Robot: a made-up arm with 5 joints.
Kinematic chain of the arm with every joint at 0, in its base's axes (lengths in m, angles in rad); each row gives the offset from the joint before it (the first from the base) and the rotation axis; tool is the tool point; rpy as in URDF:
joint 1: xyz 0 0 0.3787 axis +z
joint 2: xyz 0 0 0 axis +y
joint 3: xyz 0.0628 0 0.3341 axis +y
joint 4: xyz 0.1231 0 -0.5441 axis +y
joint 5: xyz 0.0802 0 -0.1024 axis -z
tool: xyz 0 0 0 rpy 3.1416 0 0
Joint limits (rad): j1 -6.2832..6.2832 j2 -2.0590..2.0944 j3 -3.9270..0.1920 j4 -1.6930..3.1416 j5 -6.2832..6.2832
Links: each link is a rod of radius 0.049 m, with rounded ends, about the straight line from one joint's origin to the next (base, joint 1, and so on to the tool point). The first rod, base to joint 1, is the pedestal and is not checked.
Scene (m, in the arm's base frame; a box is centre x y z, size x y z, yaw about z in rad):
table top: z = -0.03
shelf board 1: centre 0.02 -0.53 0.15 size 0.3 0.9 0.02 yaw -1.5
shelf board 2: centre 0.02 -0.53 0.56 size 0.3 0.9 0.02 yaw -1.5
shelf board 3: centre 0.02 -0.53 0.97 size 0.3 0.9 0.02 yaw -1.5
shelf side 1: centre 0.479 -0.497 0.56 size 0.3 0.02 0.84 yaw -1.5
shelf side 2: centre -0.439 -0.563 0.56 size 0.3 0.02 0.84 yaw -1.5
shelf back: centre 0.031 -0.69 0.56 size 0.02 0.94 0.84 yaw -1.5
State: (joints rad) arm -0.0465 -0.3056 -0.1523 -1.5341 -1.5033
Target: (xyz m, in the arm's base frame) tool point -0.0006 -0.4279 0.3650
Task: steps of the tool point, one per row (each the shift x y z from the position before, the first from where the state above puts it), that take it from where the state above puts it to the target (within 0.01 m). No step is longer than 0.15 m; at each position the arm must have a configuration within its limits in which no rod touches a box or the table.
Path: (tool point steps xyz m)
1: -0.0070 -0.0956 -0.0044
2: -0.0319 -0.0929 -0.0048
3: -0.0558 -0.0837 -0.0053
4: -0.0771 -0.0684 -0.0057
5: -0.0940 -0.0476 -0.0060
6: -0.1054 -0.0225 -0.0064

